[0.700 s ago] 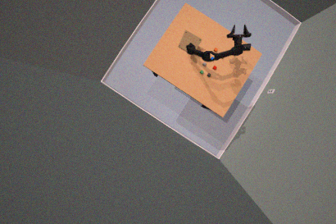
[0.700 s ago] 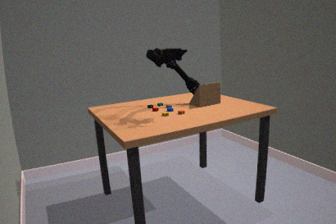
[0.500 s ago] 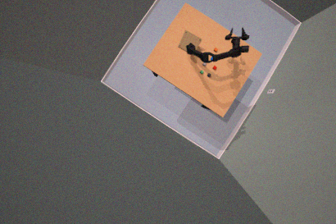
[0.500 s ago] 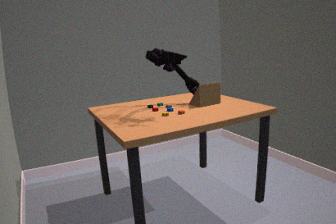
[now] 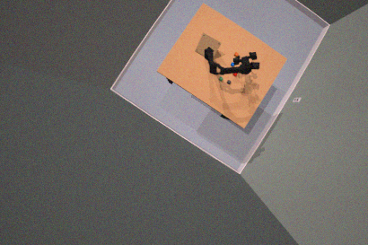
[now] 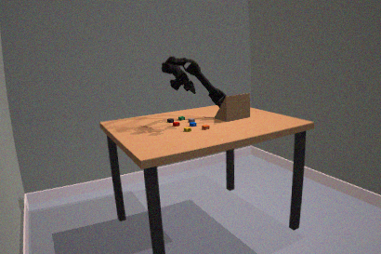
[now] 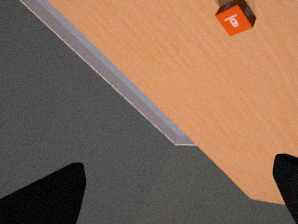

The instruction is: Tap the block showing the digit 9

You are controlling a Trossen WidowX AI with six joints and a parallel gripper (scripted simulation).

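Right now the green block is 2 cm behind my gripper tip, 24 cm to the right of it and 21 cm below it. From my gripper tip the other things lie so: orange block 4 cm behind, 7 cm to the left, 21 cm below; red block 7 cm ahead, 11 cm to the right, 21 cm below; yellow block 7 cm ahead, 5 cm to the left, 21 cm below.
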